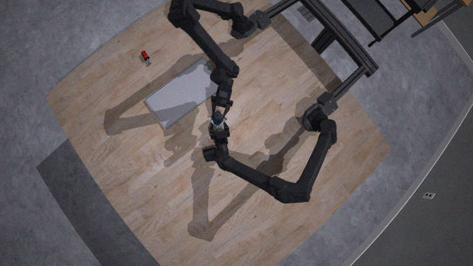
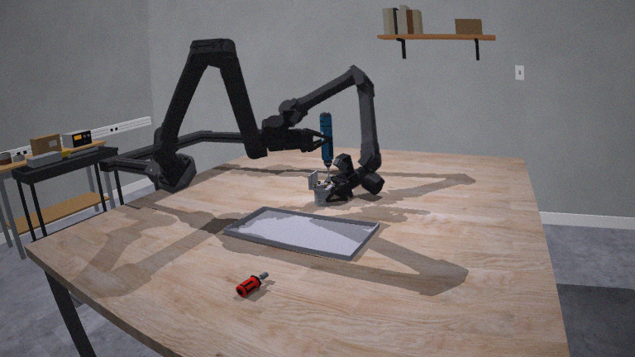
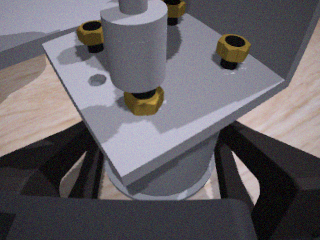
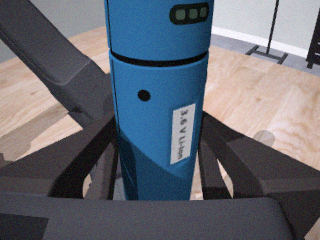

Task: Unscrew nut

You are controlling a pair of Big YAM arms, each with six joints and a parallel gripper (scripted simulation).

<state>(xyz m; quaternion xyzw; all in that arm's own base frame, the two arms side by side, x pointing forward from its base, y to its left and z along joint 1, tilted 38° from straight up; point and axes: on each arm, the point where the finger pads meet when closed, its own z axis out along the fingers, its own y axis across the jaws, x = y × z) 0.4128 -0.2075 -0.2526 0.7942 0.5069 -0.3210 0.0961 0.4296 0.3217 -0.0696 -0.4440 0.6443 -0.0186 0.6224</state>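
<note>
Now: the joint module 10 mm above my left hand. Round my left hand: driver tip 20 mm ahead, 20 mm to the left, 80 mm above; then grey bracket plate 50 mm above; then nut 10 mm ahead, 20 mm to the left, 50 mm above.
</note>
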